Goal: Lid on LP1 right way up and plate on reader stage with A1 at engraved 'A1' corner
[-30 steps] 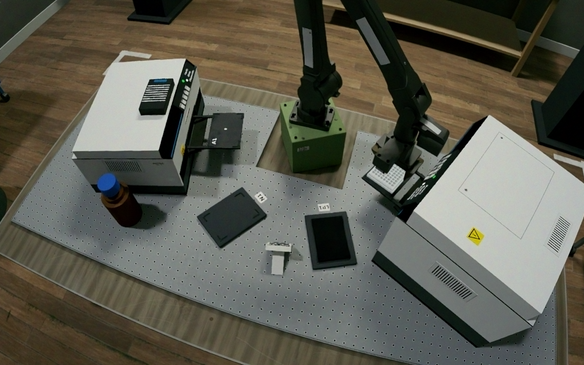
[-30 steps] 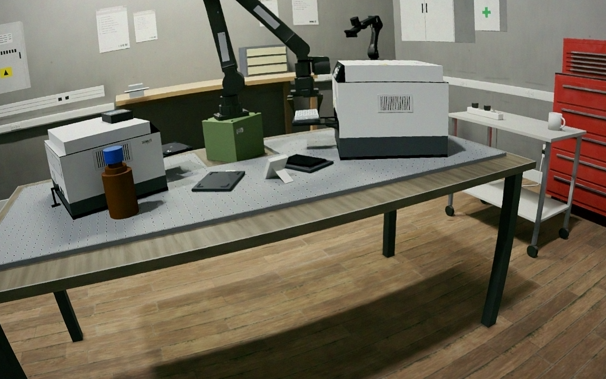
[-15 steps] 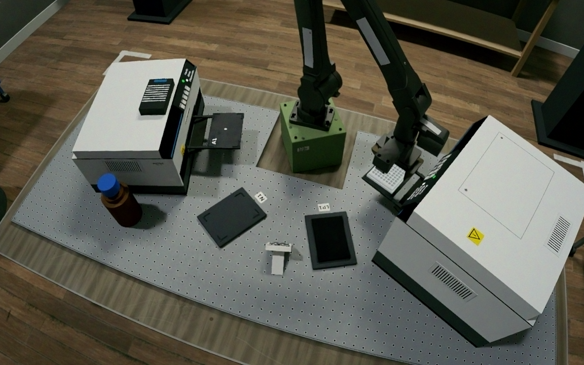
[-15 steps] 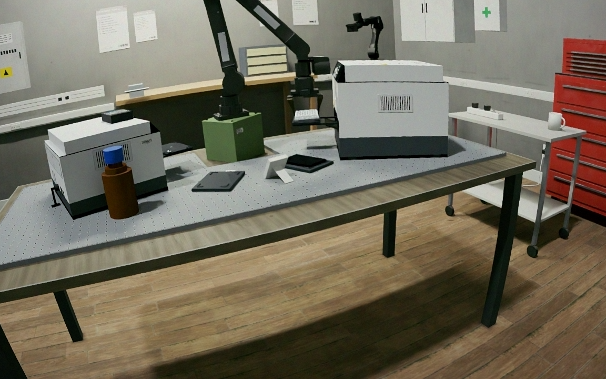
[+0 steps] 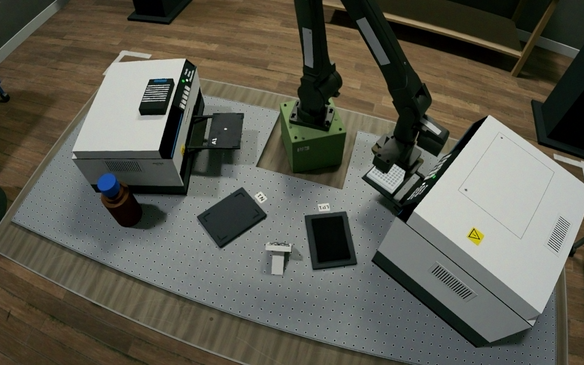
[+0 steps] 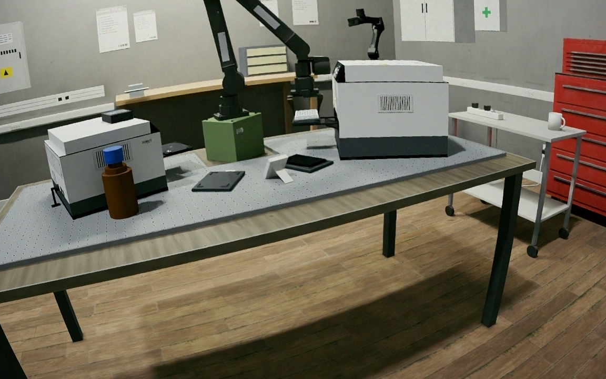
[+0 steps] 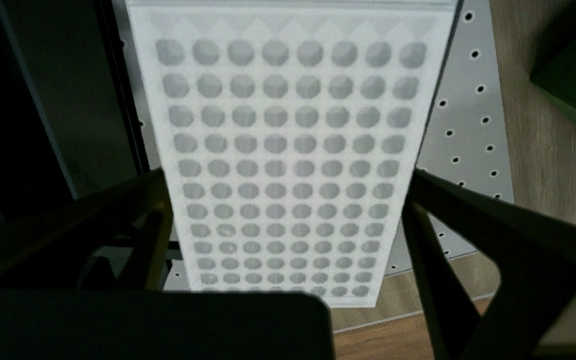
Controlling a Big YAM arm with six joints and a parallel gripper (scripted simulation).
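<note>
My hand is right at the well plate. Also, from my hand: LP1 pad 200 mm ahead, 120 mm to the right, 120 mm below; dark lid 200 mm ahead, 120 mm to the right, 110 mm below; N1 nest 400 mm to the right, 210 mm ahead, 120 mm below.
</note>
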